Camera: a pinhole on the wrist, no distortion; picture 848 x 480 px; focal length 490.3 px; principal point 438.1 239.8 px. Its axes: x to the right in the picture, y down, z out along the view. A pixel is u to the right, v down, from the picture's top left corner.
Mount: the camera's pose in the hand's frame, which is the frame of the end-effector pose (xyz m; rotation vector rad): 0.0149 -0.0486 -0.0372 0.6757 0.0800 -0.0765
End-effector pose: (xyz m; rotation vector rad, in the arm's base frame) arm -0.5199 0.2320 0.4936 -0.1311 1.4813 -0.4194
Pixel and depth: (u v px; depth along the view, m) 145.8 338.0 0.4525
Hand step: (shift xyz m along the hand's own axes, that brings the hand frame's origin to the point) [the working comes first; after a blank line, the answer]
In the camera's frame: -0.2698 0.0906 0.4525

-0.2223 -0.2498 0.3975
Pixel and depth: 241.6 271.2 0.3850
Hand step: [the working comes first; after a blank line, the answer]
In the camera's frame: -0.1543 0.0247 0.3850

-0.1172 -0.2640 0.2927
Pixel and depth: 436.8 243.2 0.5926
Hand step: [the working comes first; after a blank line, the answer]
In the camera's frame: -0.0016 0.0041 0.5926

0.0428 -0.4169 0.4262
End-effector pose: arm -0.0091 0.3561 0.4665 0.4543 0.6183 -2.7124
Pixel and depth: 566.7 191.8 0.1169
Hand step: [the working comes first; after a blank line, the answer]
In the camera's frame: 0.0307 -0.0114 0.1169

0.0500 -0.1322 0.0435
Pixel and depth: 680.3 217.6 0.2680
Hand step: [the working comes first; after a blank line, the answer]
In the camera's frame: 0.1324 -0.0121 0.2680

0.1585 -0.2320 0.1505
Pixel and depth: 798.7 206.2 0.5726
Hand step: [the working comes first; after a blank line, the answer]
In the camera's frame: 0.4211 -0.0392 0.5726

0.4578 -0.4570 0.3420
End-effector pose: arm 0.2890 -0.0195 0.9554 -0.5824 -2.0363 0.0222
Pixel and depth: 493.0 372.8 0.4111
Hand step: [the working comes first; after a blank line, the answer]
In the camera's frame: 0.0460 0.1115 0.4111

0.0916 -0.2217 0.3471
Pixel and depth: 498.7 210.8 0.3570
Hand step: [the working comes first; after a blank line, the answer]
In the camera's frame: 0.0441 -0.0211 0.3570

0.0742 -0.2909 0.2229
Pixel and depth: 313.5 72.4 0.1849
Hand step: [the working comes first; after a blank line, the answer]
In the camera's frame: -0.0470 -0.0631 0.1849

-0.0288 -0.2115 0.0720
